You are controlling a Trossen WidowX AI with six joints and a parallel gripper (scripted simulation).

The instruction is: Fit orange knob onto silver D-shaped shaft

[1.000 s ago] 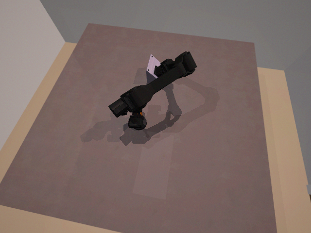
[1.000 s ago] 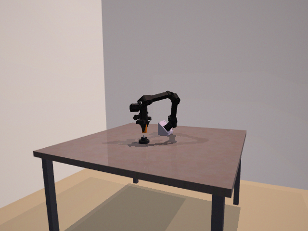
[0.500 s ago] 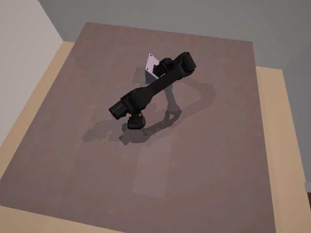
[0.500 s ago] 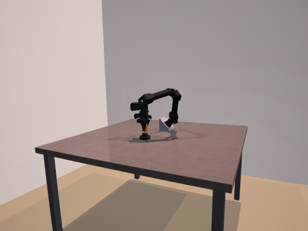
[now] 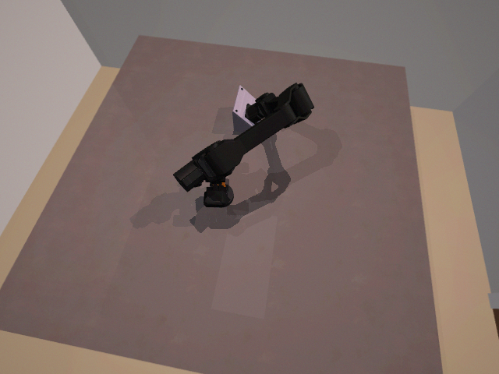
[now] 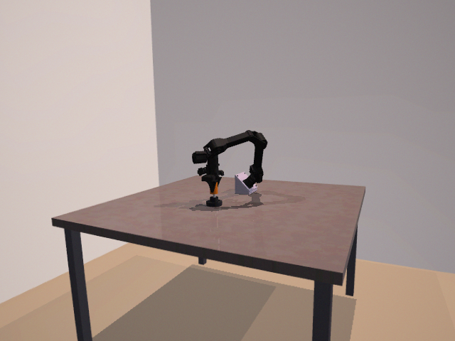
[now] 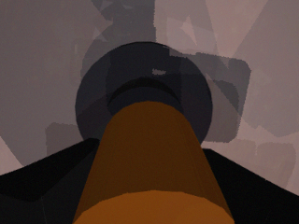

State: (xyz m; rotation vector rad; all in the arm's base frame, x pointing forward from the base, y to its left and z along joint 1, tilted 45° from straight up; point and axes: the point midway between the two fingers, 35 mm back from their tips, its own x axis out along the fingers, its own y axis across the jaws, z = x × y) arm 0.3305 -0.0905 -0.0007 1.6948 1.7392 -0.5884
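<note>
Right now the orange knob is 3 cm above my gripper tip. From my gripper tip the other things lie so: black round pedestal 4 cm below.
</note>
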